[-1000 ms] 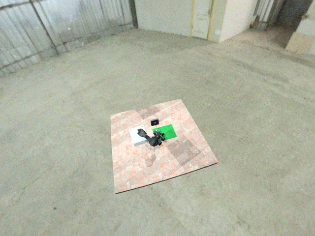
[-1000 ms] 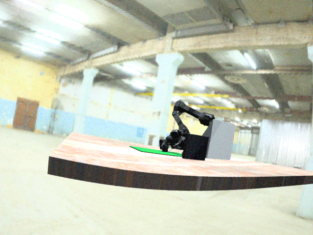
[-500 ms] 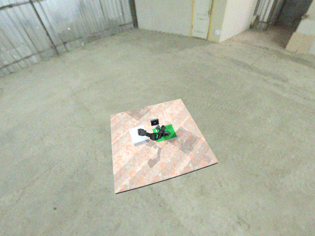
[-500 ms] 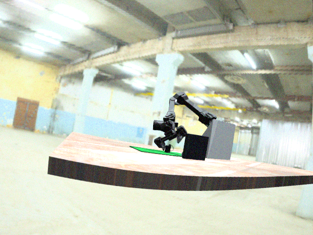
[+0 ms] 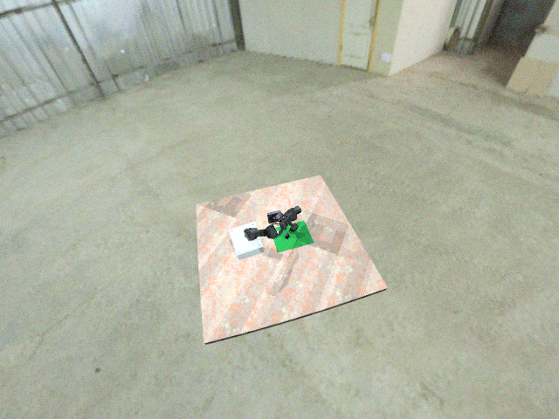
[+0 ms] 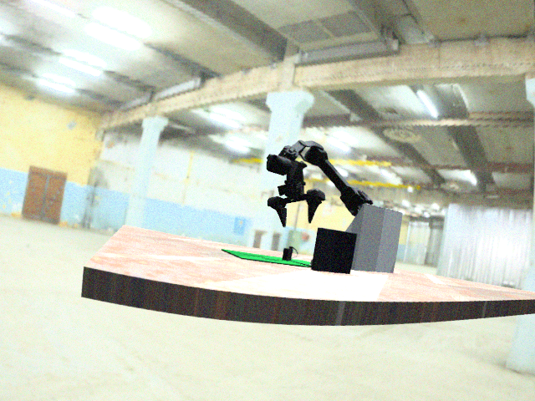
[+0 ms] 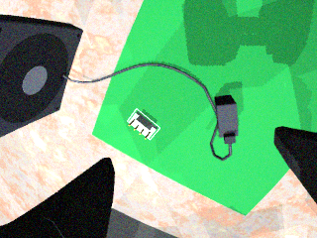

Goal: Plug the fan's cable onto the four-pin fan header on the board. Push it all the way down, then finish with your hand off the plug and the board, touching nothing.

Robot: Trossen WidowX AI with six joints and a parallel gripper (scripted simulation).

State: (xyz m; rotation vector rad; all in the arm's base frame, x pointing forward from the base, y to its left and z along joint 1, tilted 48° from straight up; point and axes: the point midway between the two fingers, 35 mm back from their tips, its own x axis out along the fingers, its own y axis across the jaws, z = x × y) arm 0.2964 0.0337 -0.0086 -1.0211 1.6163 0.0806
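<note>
Now: gripper tip 3 cm to the left of the dark fan plug and 10 cm above it. Also, from my gripper tip: green board: 4 cm ahead, 2 cm to the right, 13 cm below; white fan header: 6 cm behind, 4 cm to the left, 12 cm below; black fan: 6 cm behind, 17 cm to the left, 6 cm below.
</note>
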